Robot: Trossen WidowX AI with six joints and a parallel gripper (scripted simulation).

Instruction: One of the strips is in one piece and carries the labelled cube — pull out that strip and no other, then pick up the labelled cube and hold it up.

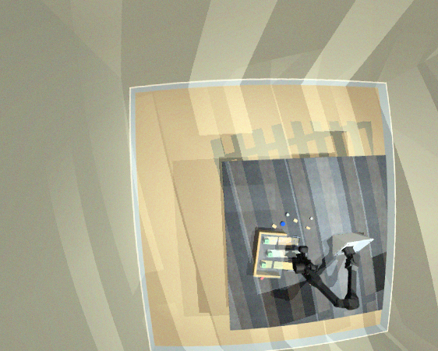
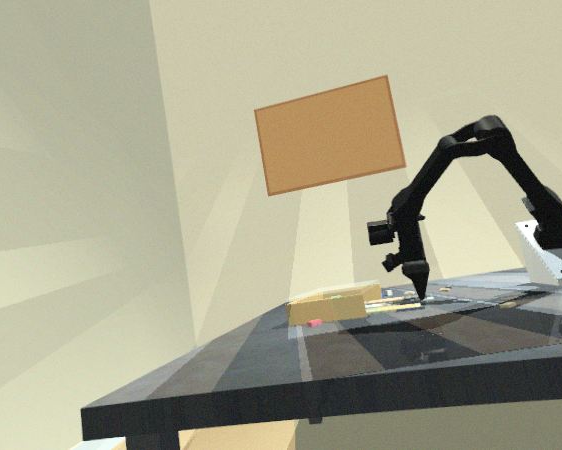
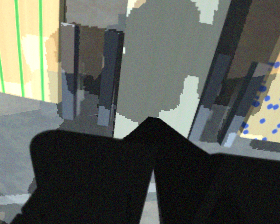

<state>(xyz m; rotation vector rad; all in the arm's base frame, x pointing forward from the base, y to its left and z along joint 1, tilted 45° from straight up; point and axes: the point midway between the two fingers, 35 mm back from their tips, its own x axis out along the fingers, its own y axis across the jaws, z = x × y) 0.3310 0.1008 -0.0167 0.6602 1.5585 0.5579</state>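
My gripper tip is 10 cm short of the pale strip and 1 cm to the left of it. The rest, counted from my gripper tip: pink piece (25 cm ahead, 17 cm to the left).
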